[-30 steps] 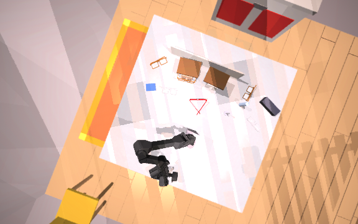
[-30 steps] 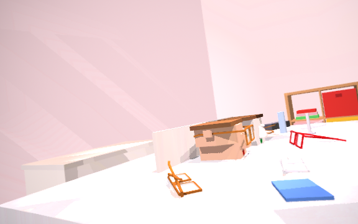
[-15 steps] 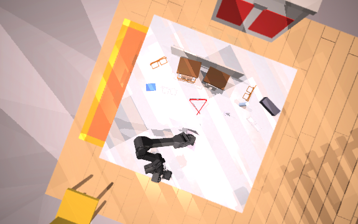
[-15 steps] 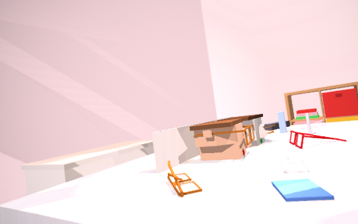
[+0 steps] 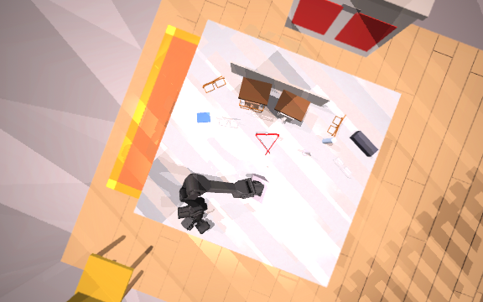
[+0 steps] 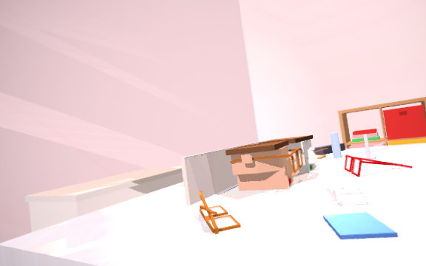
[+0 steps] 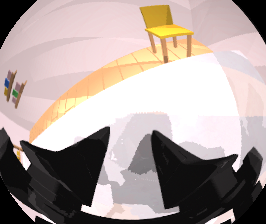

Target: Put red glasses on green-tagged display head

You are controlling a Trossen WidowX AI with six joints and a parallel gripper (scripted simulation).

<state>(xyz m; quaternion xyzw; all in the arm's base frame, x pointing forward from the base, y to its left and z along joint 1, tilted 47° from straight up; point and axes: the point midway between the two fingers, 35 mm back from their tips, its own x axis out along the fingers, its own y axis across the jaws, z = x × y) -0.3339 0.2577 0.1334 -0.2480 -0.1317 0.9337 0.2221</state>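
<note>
Right now my gripper tip is 640 mm short of the white stand, 510 mm to the left of it and 10 mm below it. The rest, counted from my gripper tip: white wall panel: 960 mm ahead, 200 mm to the right, 40 mm above; then pale-blue cylinder: 750 mm ahead, 590 mm to the right, 40 mm above; then blue pad: 640 mm ahead, 170 mm to the left, 10 mm below.
</note>
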